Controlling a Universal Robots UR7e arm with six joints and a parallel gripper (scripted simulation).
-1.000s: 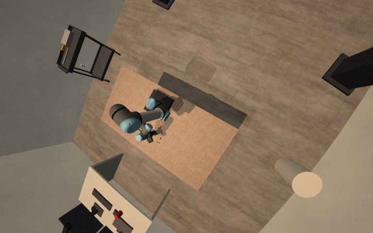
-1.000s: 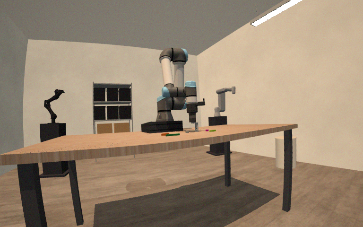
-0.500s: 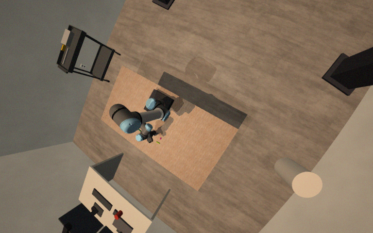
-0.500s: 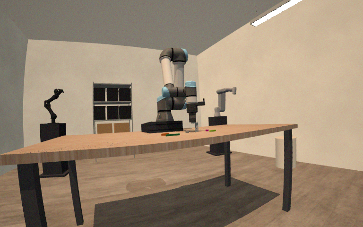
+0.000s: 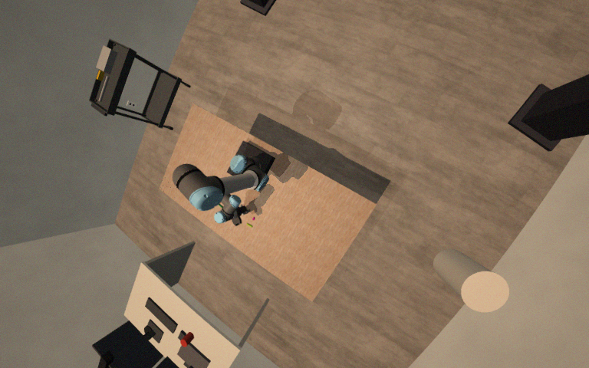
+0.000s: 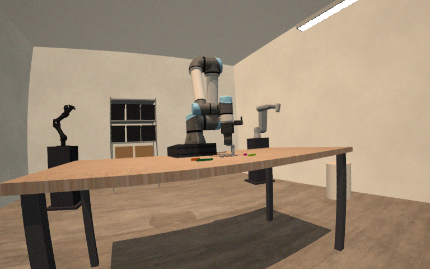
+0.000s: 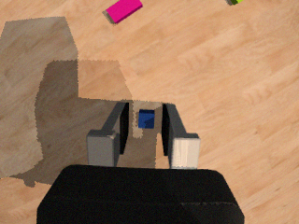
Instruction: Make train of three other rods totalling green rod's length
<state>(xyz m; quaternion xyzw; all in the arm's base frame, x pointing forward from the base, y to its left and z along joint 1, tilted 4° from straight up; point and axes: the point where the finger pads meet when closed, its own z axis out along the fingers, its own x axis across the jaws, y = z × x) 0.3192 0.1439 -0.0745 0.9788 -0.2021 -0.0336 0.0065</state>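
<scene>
The small blue rod is 1 cm below my hand. From my hand the other things lie so: lime rod 8 cm ahead, 8 cm to the left, 1 cm below; then magenta rod 1 cm ahead, 7 cm to the left, 1 cm below; then grey rod 1 cm ahead, 7 cm to the right, 1 cm below.
</scene>
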